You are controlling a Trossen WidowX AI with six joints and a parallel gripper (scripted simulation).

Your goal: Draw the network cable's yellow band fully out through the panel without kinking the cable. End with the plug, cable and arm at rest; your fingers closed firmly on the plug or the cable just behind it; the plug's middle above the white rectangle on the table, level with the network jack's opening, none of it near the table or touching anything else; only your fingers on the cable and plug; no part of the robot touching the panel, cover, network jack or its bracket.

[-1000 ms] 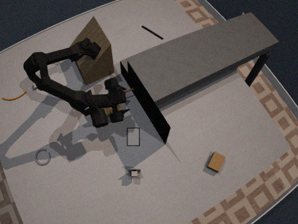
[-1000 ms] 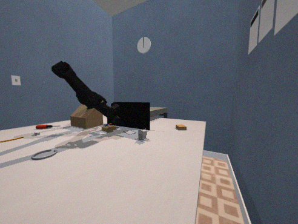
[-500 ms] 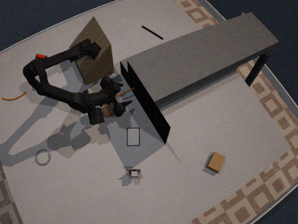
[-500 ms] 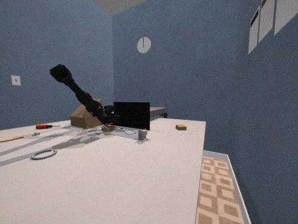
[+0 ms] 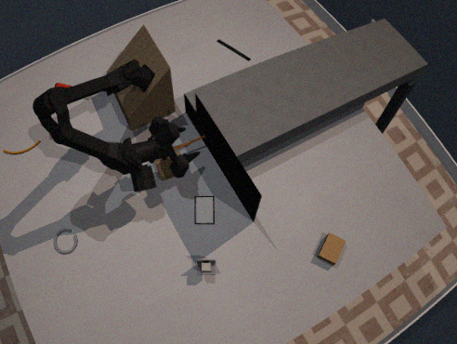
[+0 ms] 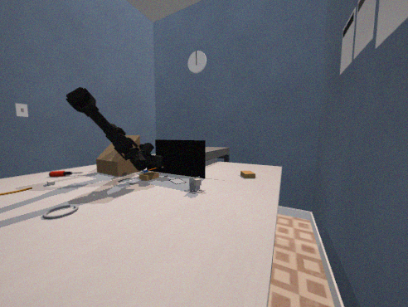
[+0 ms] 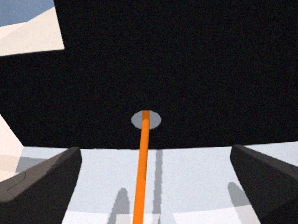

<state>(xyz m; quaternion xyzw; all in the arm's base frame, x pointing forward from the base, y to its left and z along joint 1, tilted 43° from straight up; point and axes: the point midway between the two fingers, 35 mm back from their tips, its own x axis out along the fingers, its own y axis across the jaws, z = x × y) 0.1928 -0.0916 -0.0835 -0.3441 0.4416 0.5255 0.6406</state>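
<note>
The tan block is 60 mm to the right of my hand, 60 mm below it and 10 mm ahead of it. Round my hand: blue plug (50 mm to the right, 40 mm below, 20 mm behind); then network jack (330 mm ahead, 160 mm to the right, 30 mm below); then white rectangle (180 mm ahead, 70 mm below, 60 mm to the right).
</note>
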